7 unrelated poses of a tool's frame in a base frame.
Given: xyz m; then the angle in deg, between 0 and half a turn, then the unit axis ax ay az.
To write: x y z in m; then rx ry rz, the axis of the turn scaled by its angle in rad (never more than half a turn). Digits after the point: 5 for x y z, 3 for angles.
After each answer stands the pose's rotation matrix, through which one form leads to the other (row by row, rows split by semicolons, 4 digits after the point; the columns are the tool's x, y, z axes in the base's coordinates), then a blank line. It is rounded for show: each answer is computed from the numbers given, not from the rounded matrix.
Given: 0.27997 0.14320 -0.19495 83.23 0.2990 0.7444 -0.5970
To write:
0.27997 0.14320 -0.19495 0.434 1.081 -0.867
0.1968 0.7892 0.5818; -0.3965 0.6067 -0.6890; -0.8967 -0.0951 0.4323

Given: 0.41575 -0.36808 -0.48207 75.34 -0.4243 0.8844 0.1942
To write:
0.41575 -0.36808 -0.48207 -0.558 1.163 0.255
0.3876 -0.4682 0.7941; -0.0924 0.8373 0.5388; -0.9172 -0.2822 0.2813

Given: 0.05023 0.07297 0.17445 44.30 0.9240 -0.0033 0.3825
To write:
0.05023 0.07297 0.17445 0.714 -0.003 0.296
0.9584 -0.2680 0.0982; 0.2663 0.7157 -0.6457; 0.1028 0.6449 0.7573

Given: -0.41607 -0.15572 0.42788 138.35 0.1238 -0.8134 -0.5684
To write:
-0.41607 -0.15572 0.42788 0.299 -1.964 -1.372
-0.7204 0.2018 -0.6635; -0.5537 0.4087 0.7255; 0.4176 0.8901 -0.1827

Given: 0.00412 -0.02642 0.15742 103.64 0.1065 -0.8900 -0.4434
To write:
0.00412 -0.02642 0.15742 0.193 -1.610 -0.802
-0.2218 0.3138 -0.9232; -0.5480 0.7430 0.3842; 0.8065 0.5912 0.0071

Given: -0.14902 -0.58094 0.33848 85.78 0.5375 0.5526 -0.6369
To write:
-0.14902 -0.58094 0.33848 0.805 0.827 -0.954
0.3413 0.9104 0.2340; -0.3600 0.3565 -0.8621; -0.8683 0.2100 0.4494

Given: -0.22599 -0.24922 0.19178 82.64 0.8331 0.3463 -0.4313
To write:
-0.22599 -0.24922 0.19178 1.202 0.499 -0.622
0.7332 0.6793 0.0302; -0.1762 0.2327 -0.9565; -0.6567 0.6960 0.2903

